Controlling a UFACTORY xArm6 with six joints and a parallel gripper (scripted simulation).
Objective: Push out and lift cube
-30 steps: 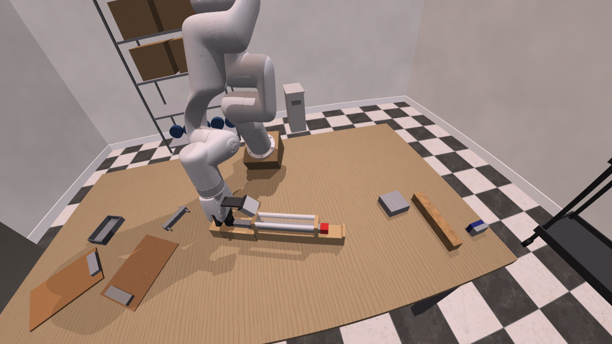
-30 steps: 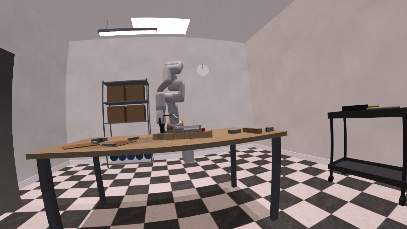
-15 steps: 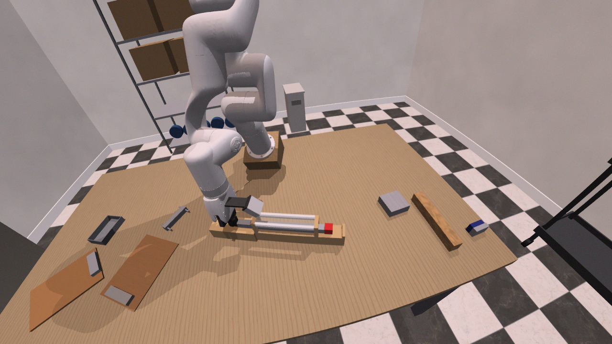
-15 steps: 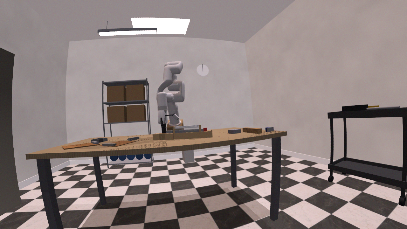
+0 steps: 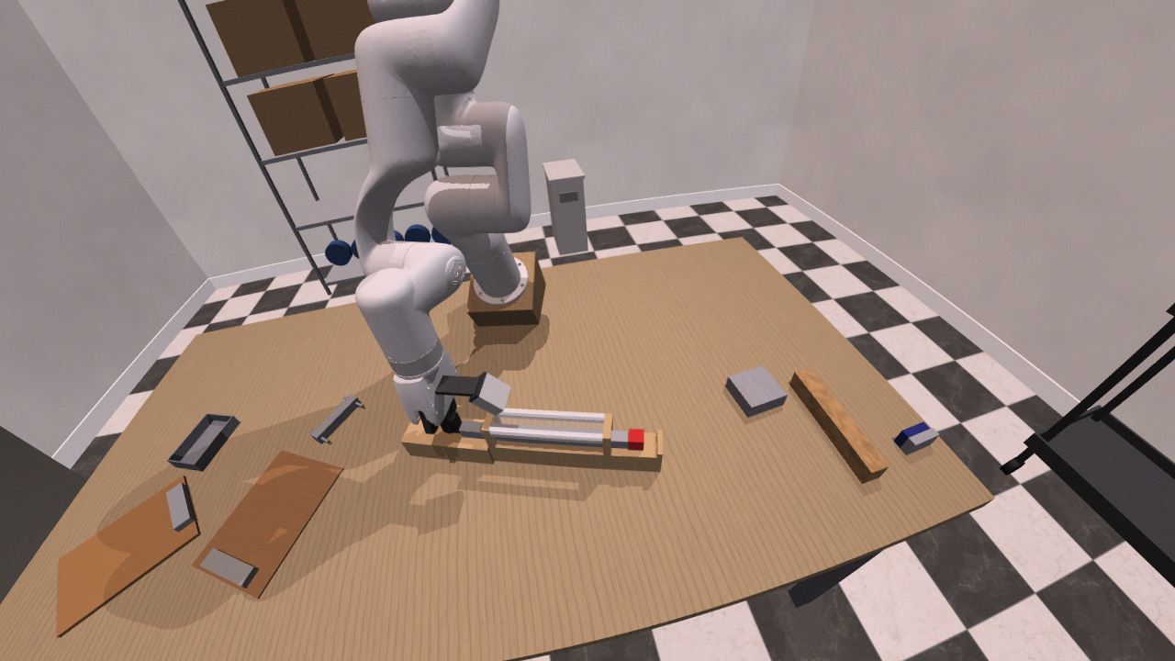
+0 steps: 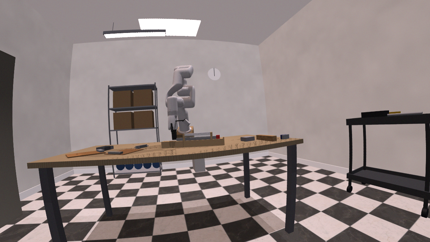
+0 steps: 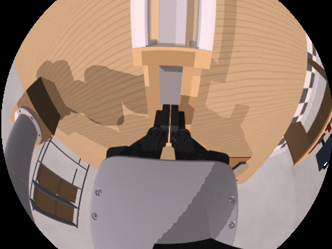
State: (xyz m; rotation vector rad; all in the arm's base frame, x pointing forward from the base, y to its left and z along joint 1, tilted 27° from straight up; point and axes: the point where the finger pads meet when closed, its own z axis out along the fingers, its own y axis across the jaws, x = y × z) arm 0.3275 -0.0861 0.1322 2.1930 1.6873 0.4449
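The red cube lies 8 cm ahead of my hand, 30 cm to the left of it and 2 cm below it. Also, from my hand: grey block 1 cm ahead, 55 cm to the left, 6 cm below; channel 5 cm ahead, 16 cm to the left, 2 cm below; grey handle piece 10 cm behind, 27 cm to the right, 6 cm below.
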